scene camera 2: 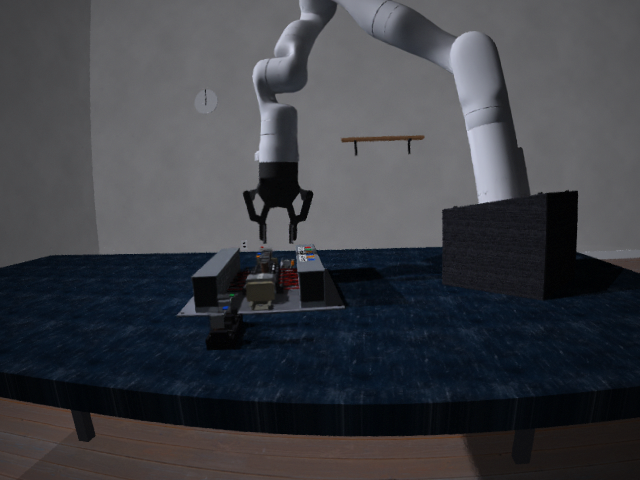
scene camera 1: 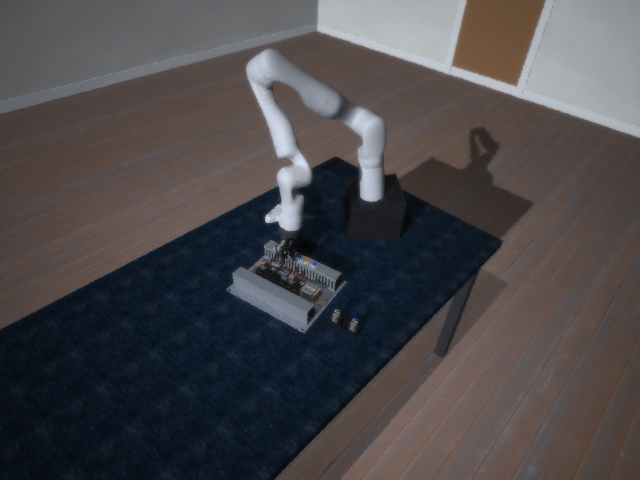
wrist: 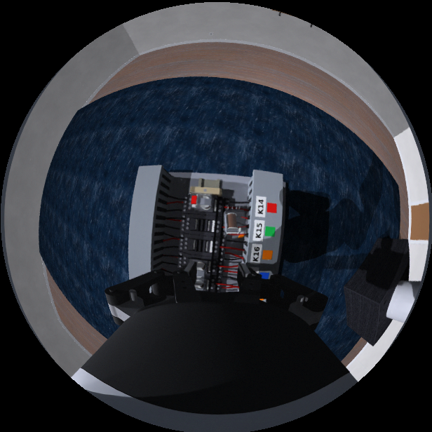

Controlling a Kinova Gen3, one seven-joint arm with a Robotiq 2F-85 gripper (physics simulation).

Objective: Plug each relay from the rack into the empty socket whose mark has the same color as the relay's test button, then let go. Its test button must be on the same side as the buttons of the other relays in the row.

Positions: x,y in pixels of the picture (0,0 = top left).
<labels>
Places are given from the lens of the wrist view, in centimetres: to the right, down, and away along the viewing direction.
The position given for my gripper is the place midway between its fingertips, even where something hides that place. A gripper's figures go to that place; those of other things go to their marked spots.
my gripper [wrist: 216,270]: 0, 6, 16
base plate [wrist: 235,187]: 3, -5, 25
</labels>
